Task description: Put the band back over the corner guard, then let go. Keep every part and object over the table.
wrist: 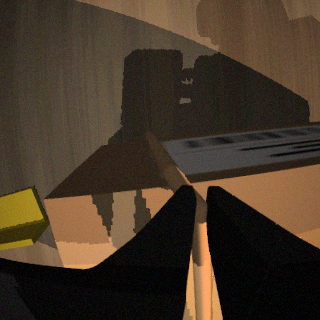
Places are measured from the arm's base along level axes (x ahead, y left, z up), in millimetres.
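Where they show: gripper, fingertip midpoint: [198,196].
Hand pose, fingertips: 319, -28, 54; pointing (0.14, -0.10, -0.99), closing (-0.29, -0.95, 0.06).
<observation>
Things, the pixels of their centre, and the offset from my fingertips, as dx, dy, dz. "spot": a spot on its surface instead. Level surfaces: height alone.
- band, surface spot: [167,165] spot: +11, +8, -13
- dark brown sloping corner, surface spot: [110,167] spot: +9, +39, -51
- grey panel, surface spot: [215,160] spot: +0, -16, -38
- yellow block, body centre: [4,220] -33, +190, -132
- wood-grained table, its level: dz -155
The band [167,165] is a thin tan cord. It crosses the edge of a tan, box-like body [250,200] and comes down toward the camera between my fingers. My gripper [198,196] is shut on the band, with one black fingertip on each side of it. Below the tips, a lit stretch of the band shows between the fingers. A dark brown sloping corner [110,167] of the body lies left of the band; I cannot tell whether it is the corner guard. The fingers hide part of the body's front face.
A grey panel [215,160] with dark slots is set in the body's top, right of the band. A yellow block [20,210] is at the left edge, beside the body. The wood-grained table [50,100] lies behind, with broad dark shadows across it.
</observation>
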